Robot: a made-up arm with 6 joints. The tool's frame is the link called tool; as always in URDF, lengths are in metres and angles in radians.
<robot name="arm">
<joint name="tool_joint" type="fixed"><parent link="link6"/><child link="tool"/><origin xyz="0 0 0" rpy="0 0 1.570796"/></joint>
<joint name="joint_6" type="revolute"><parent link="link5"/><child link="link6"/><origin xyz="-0.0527 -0.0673 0" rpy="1.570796 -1.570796 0"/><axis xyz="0 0 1"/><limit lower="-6.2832" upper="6.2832"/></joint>
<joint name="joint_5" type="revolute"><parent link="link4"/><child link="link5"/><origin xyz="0 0 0" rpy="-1.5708 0 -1.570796"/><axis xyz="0 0 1"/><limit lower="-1.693" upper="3.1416"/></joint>
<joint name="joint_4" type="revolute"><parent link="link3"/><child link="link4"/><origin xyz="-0.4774 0.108 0" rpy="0 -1.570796 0"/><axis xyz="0 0 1"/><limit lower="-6.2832" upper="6.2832"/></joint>
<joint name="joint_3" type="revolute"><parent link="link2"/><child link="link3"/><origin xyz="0.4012 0.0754 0" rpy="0 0 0"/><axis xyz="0 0 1"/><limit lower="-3.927" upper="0.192"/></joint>
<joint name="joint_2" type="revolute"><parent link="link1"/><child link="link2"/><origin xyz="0 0 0" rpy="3.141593 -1.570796 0"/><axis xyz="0 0 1"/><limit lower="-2.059" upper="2.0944"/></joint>
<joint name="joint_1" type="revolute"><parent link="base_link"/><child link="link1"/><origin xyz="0 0 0.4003" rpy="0 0 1.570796"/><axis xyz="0 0 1"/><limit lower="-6.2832" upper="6.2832"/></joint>
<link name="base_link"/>
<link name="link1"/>
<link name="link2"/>
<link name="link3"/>
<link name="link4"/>
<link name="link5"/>
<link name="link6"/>
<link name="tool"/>
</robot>
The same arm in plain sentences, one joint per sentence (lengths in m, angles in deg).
The arm has six revolute joints in a row. What follows holds with every joint at zero, and every direction is one of the base frame's. Joint 1 sits 0.4003 m along +z from the base frame's origin and rotates about +z, from -360 to 360 deg. Joint 2 sits at the same point as joint 1 and rotates about +y, from -117.97 to 120 deg. Joint 3 sits 0.0754 m along +x and 0.4012 m along +z from joint 2 and rotates about +y, from -225 to 11 deg. Joint 4 sits 0.108 m along +x and 0.4774 m along -z from joint 3 and rotates about -z, from -360 to 360 deg. Joint 5 sits at the same point as joint 4 and rotates about +y, from -97 to 180 deg. Joint 6 sits 0.0527 m along +x and 0.0673 m along -z from joint 5 and rotates about -z, from -360 to 360 deg. The tool frame, which is the frame that the pose is given for, sits at the same point as joint 6; its axes are the base frame's turned by roll -180, pitch 0 and yaw 0 deg (as in URDF: about the fixed x, then y, then z).
